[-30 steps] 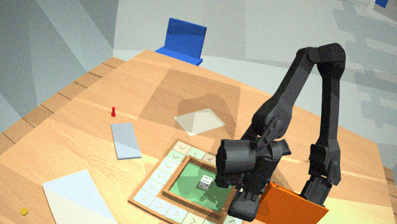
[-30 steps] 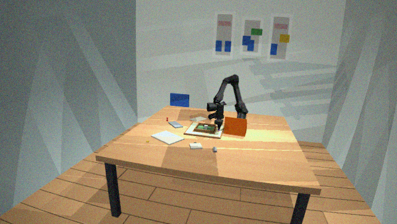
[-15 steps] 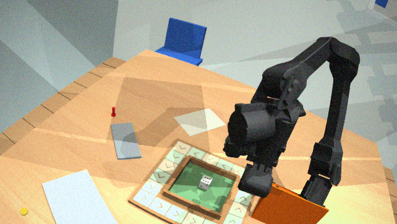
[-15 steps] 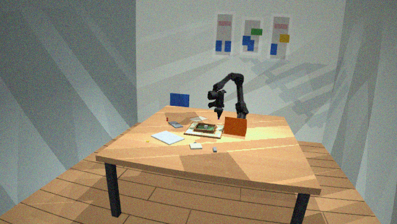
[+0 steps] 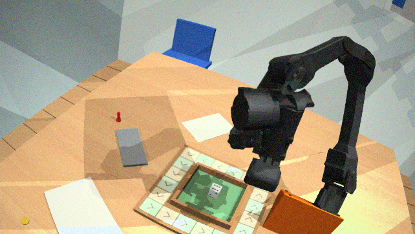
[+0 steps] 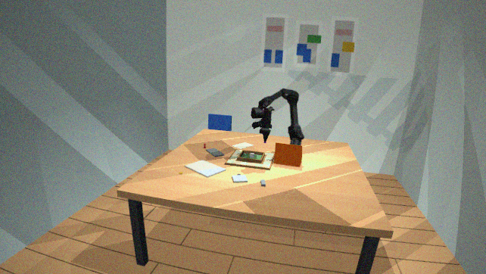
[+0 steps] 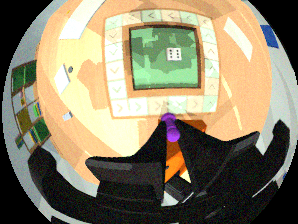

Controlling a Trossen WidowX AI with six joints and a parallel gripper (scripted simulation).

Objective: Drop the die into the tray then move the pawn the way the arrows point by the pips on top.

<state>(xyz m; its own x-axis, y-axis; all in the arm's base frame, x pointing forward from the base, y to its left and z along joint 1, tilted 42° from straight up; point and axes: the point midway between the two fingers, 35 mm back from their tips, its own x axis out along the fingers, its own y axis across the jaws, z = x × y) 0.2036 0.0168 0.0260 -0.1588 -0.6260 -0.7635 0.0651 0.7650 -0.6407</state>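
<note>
The white die is 8 cm ahead of my gripper tip, 3 cm to the right of it and 11 cm below it. Also, from my gripper tip: white pad (12 cm ahead, 30 cm to the left, 13 cm below); green dice tray (8 cm ahead, 2 cm to the right, 13 cm below); purple pawn (1 cm above).
</note>
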